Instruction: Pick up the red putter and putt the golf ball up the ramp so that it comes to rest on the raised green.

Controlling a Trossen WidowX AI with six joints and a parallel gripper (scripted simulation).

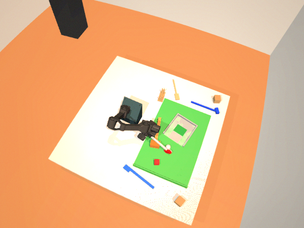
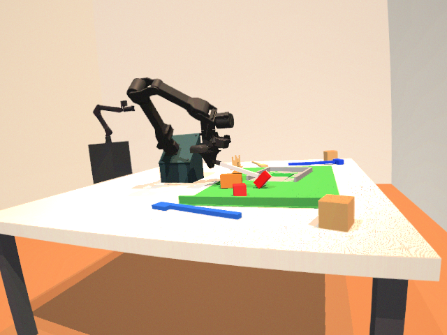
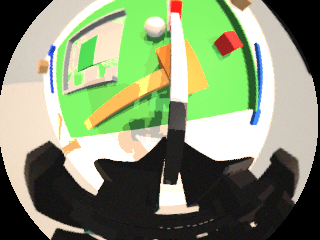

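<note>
The red putter is 110 mm ahead of my gripper tip and 30 mm to the right of it. Round my gripper tip: red cube (160 mm ahead, 190 mm to the right, 50 mm below); then white golf ball (210 mm ahead, 20 mm to the right, 50 mm below); then green mat (240 mm ahead, 70 mm to the left, 70 mm below).
</note>
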